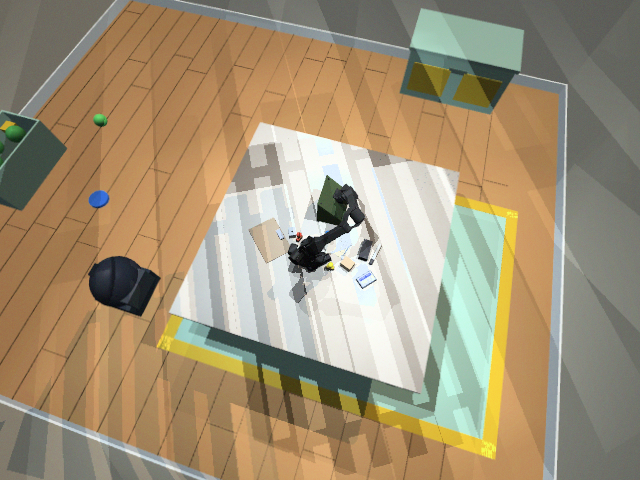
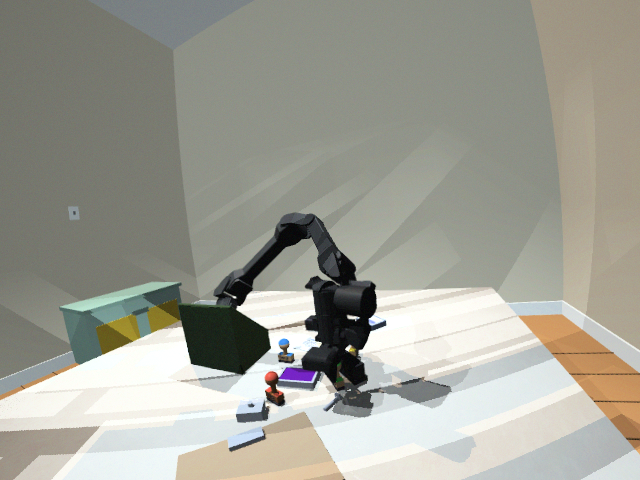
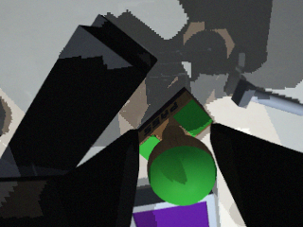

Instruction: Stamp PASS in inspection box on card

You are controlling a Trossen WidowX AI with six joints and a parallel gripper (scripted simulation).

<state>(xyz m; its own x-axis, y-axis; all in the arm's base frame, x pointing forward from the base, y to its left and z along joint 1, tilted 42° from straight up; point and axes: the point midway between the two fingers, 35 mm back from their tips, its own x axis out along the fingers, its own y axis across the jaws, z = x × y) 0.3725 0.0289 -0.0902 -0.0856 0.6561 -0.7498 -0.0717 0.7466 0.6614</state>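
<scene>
Right now the bolt is 5 cm to the right of my gripper tip, 2 cm below it and 1 cm ahead of it. The rest, counted from my gripper tip: green stamp: right at my gripper tip; then black block: 7 cm to the left, 1 cm below, 1 cm behind; then purple ink pad: 10 cm behind, 2 cm below, 1 cm to the right.
</scene>
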